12 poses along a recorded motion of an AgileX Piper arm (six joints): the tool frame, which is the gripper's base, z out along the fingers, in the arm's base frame.
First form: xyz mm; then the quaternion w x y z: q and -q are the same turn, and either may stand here.
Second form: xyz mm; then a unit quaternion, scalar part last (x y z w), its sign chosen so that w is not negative. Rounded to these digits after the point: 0 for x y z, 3 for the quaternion.
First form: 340, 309, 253, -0.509, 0.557, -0.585, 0.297
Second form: 340, 309, 253, -0.557, 0.585, -0.297, 0.509
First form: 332, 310, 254, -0.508, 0.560, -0.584, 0.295
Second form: 332, 310, 254, -0.560, 0.584, -0.295, 0.508
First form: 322, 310, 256, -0.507, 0.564, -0.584, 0.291
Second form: 322, 310, 256, -0.564, 0.584, -0.291, 0.507
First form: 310, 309, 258, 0.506, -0.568, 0.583, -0.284
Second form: 310, 309, 258, -0.568, 0.583, -0.284, 0.506
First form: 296, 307, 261, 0.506, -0.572, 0.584, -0.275
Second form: 296, 307, 261, -0.572, 0.584, -0.275, 0.506
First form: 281, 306, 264, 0.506, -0.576, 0.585, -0.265
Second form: 281, 306, 264, -0.576, 0.585, -0.265, 0.506
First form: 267, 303, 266, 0.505, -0.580, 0.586, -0.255
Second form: 267, 303, 266, -0.580, 0.586, -0.255, 0.505
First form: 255, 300, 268, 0.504, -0.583, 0.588, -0.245
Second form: 255, 300, 268, -0.583, 0.588, -0.245, 0.504
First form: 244, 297, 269, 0.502, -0.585, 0.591, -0.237
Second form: 244, 297, 269, -0.585, 0.591, -0.237, 0.502
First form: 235, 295, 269, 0.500, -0.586, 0.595, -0.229
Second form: 235, 295, 269, -0.586, 0.595, -0.229, 0.500
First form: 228, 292, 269, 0.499, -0.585, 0.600, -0.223
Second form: 228, 292, 269, -0.585, 0.600, -0.223, 0.499
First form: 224, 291, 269, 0.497, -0.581, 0.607, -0.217
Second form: 224, 291, 269, -0.581, 0.607, -0.217, 0.497
